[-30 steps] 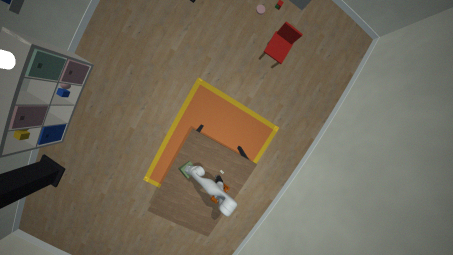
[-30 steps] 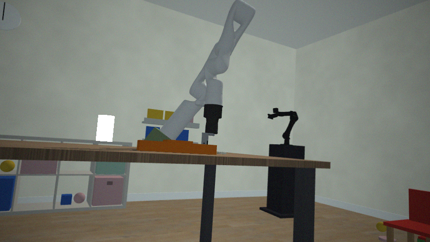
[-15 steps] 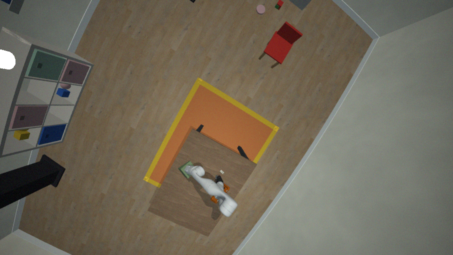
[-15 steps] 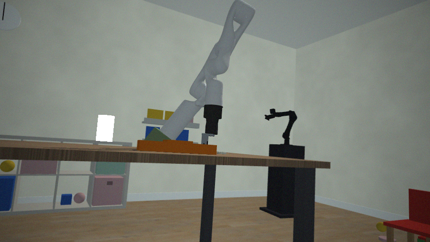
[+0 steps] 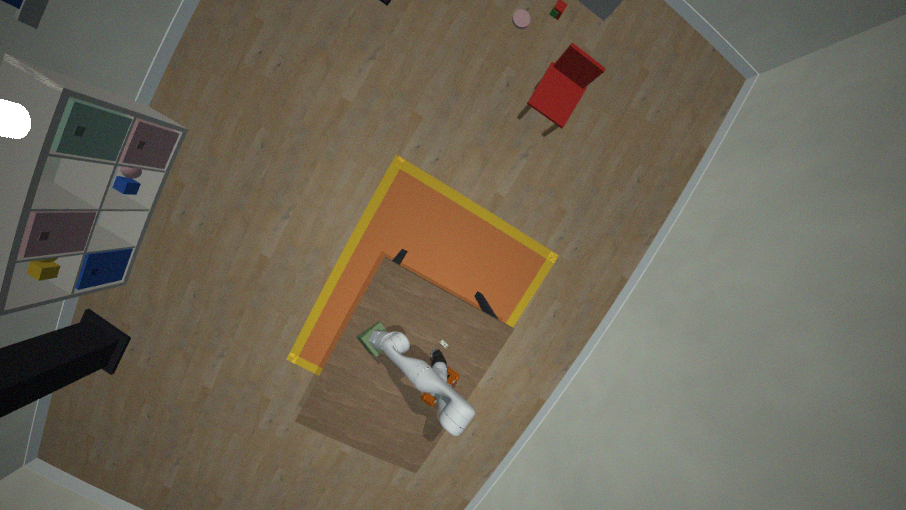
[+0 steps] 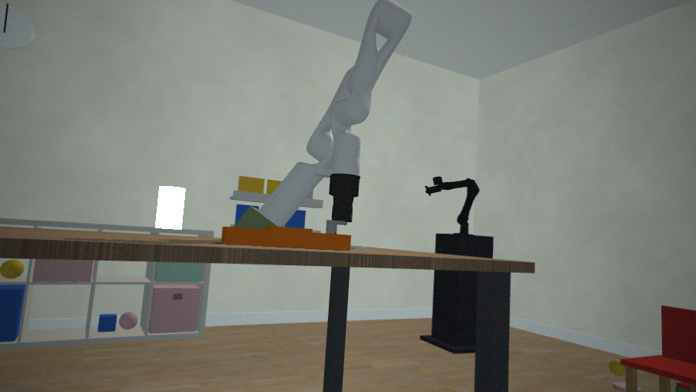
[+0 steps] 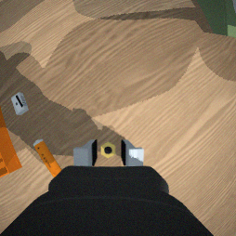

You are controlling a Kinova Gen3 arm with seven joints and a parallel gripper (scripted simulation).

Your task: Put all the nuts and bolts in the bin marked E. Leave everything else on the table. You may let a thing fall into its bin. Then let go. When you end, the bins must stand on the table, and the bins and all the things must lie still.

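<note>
My gripper is now 150 mm short of the dark bolt, 80 mm to the left of it and 10 mm above it. The rest, counted from my hand: white domino 10 mm ahead, 70 mm to the left, 10 mm below; orange marker 70 mm ahead, 20 mm to the right, 10 mm below; white sharpener-like piece 80 mm ahead, 110 mm to the right, 10 mm below.
</note>
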